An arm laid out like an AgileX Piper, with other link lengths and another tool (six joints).
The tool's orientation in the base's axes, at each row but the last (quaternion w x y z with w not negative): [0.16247 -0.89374 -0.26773 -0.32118]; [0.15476 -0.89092 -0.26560 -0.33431]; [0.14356 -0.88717 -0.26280 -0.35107]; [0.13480 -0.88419 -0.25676 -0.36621]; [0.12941 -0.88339 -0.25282 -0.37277]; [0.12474 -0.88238 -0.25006 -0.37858]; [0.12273 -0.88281 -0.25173 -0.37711]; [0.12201 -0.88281 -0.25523 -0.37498]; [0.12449 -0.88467 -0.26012 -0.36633]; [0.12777 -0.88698 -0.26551 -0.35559]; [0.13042 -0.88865 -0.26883 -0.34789]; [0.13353 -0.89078 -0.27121 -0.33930]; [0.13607 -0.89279 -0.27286 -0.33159]
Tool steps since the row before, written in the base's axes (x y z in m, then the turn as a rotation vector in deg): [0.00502 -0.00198 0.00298 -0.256 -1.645 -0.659]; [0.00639 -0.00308 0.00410 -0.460 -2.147 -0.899]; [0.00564 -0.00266 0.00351 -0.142 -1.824 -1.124]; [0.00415 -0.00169 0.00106 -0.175 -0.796 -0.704]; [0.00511 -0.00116 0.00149 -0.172 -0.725 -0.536]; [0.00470 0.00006 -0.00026 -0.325 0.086 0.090]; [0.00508 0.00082 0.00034 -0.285 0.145 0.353]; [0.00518 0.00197 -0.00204 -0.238 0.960 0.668]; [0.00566 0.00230 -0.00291 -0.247 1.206 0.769]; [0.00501 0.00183 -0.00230 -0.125 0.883 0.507]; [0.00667 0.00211 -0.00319 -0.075 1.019 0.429]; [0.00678 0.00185 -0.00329 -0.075 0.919 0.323]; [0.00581 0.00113 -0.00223 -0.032 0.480 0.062]
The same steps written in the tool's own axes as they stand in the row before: [0.00449 0.00416 -0.00068 -1.218 1.251 -0.397]; [0.00570 0.00578 -0.00110 -1.696 1.564 -0.555]; [0.00495 0.00513 -0.00058 -1.539 1.495 -0.078]; [0.00265 0.00365 0.00094 -0.892 0.601 0.049]; [0.00371 0.00369 0.00152 -0.744 0.536 -0.035]; [0.00260 0.00248 0.00305 -0.096 -0.249 -0.223]; [0.00353 0.00203 0.00317 0.140 -0.285 -0.355]; [0.00228 0.00120 0.00531 0.689 -0.951 -0.212]; [0.00215 0.00129 0.00629 0.846 -1.164 -0.187]; [0.00213 0.00139 0.00522 0.614 -0.819 -0.066]; [0.00271 0.00220 0.00685 0.644 -0.899 0.075]; [0.00272 0.00256 0.00680 0.533 -0.811 0.111]; [0.00263 0.00257 0.00514 0.212 -0.413 0.141]
